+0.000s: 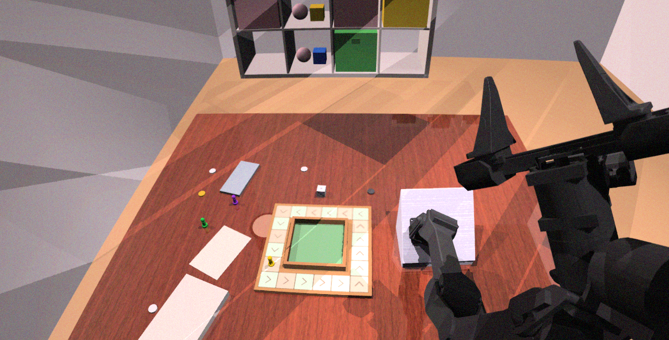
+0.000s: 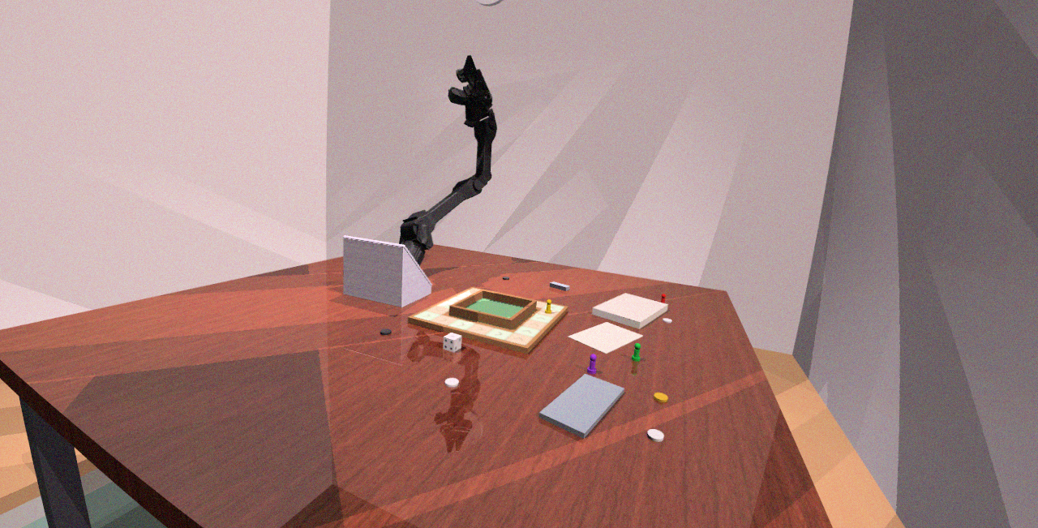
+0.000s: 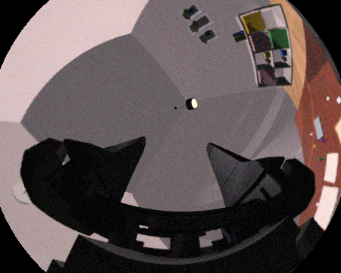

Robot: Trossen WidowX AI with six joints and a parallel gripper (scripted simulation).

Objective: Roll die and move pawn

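My gripper tip is 66 cm above the white die, 49 cm to the left of it and 22 cm short of it. From my gripper tip the other things lie so: purple pawn: 65 cm below, 48 cm ahead, 47 cm to the right; then green tray: 66 cm below, 30 cm to the right, 23 cm ahead; then yellow pawn: 64 cm below, 35 cm ahead, 24 cm to the right.
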